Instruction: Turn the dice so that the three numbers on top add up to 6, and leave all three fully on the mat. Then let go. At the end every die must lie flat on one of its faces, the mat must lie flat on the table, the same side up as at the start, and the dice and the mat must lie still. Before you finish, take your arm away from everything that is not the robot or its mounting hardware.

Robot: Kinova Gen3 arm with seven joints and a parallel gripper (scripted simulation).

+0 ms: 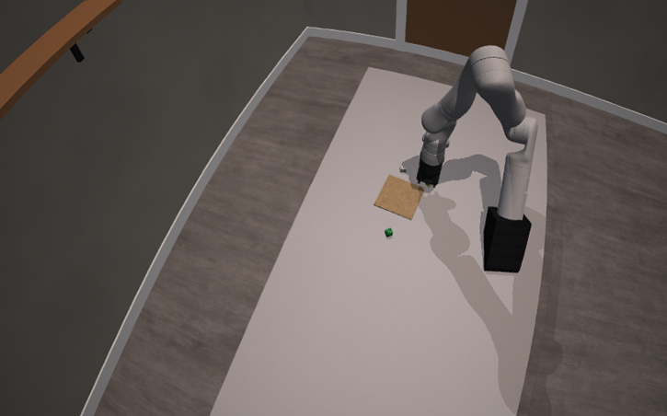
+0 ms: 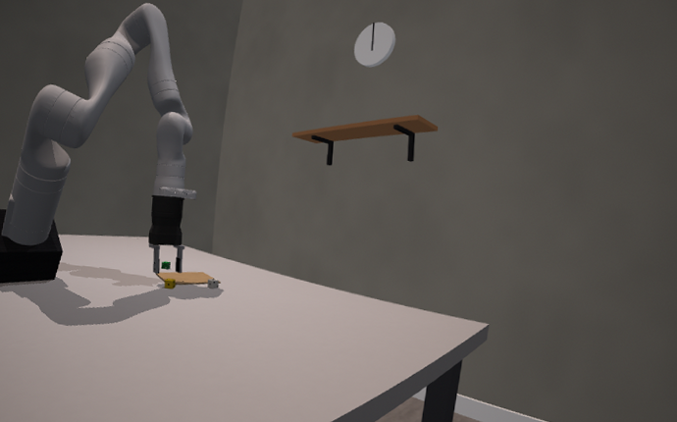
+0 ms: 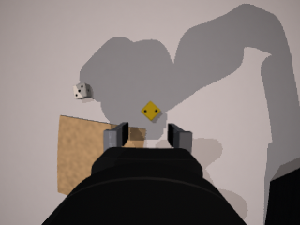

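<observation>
My gripper is now 30 mm to the left of the yellow die and 40 mm above it. Also, from my hand: green die (70 mm ahead, 220 mm to the left, 40 mm below); tan mat (80 mm ahead, 70 mm to the left, 50 mm below); white die (100 mm ahead, 50 mm to the right, 40 mm below).
</observation>
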